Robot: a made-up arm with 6 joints. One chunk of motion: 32 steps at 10 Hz.
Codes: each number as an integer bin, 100 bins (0 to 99) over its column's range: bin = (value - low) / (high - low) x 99, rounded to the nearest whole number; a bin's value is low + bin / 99 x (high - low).
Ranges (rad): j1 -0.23..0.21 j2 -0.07..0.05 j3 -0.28..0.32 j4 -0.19..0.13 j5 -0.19..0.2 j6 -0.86..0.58
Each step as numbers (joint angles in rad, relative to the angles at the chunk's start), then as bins.
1 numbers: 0.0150 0.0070 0.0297 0.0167 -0.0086 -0.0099
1 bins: 55 64 51 64 46 58
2 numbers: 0.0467 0.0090 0.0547 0.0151 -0.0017 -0.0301
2 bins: 62 65 55 63 48 57
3 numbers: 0.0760 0.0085 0.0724 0.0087 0.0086 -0.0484
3 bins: 69 65 58 61 50 56
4 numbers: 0.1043 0.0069 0.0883 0.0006 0.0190 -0.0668
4 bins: 75 63 61 59 53 55
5 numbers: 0.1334 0.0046 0.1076 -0.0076 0.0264 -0.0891
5 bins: 82 62 64 56 55 53
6 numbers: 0.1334 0.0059 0.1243 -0.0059 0.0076 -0.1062
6 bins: 82 63 67 57 50 52
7 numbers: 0.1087 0.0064 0.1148 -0.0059 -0.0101 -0.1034
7 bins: 76 63 65 57 46 52
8 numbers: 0.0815 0.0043 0.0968 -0.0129 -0.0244 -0.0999
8 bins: 70 61 62 55 42 52
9 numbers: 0.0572 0.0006 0.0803 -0.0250 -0.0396 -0.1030
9 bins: 65 58 59 51 38 52
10 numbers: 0.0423 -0.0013 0.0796 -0.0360 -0.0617 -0.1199
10 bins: 61 57 59 48 33 51
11 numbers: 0.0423 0.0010 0.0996 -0.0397 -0.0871 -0.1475
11 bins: 61 59 63 46 26 49
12 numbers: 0.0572 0.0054 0.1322 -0.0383 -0.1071 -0.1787
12 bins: 65 62 68 47 21 47
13 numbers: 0.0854 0.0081 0.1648 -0.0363 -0.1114 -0.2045
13 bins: 71 64 73 48 20 45
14 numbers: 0.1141 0.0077 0.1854 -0.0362 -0.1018 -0.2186
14 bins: 77 64 77 48 22 44
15 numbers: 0.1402 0.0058 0.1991 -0.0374 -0.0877 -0.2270
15 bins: 83 63 79 47 26 44
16 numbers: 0.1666 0.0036 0.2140 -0.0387 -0.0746 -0.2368
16 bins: 89 61 82 47 29 43
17 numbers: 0.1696 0.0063 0.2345 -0.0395 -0.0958 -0.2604
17 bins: 90 63 85 47 24 41
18 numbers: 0.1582 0.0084 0.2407 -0.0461 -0.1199 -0.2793
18 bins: 87 65 86 45 18 40
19 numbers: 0.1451 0.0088 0.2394 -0.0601 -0.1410 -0.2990
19 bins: 84 65 86 40 12 39
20 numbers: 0.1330 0.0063 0.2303 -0.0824 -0.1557 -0.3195
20 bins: 82 63 84 33 9 37
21 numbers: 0.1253 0.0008 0.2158 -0.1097 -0.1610 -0.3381
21 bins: 80 58 82 25 7 36
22 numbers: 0.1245 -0.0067 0.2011 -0.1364 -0.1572 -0.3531
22 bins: 80 52 79 17 8 35
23 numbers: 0.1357 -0.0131 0.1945 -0.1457 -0.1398 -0.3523
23 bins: 82 47 78 14 13 35
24 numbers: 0.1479 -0.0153 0.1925 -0.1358 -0.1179 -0.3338
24 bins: 85 45 78 17 18 36
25 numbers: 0.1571 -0.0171 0.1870 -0.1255 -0.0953 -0.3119
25 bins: 87 44 77 20 24 38
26 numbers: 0.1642 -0.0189 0.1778 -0.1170 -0.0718 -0.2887
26 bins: 89 42 76 23 30 39
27 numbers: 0.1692 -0.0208 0.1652 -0.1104 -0.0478 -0.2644
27 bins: 90 41 73 25 36 41
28 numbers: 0.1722 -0.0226 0.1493 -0.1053 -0.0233 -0.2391
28 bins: 90 39 71 26 42 43
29 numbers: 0.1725 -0.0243 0.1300 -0.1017 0.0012 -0.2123
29 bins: 91 38 68 27 49 45
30 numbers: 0.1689 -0.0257 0.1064 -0.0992 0.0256 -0.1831
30 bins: 90 37 64 28 55 47
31 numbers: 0.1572 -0.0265 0.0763 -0.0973 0.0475 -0.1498
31 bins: 87 36 59 29 60 49
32 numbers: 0.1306 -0.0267 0.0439 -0.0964 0.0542 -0.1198
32 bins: 81 36 53 29 62 51
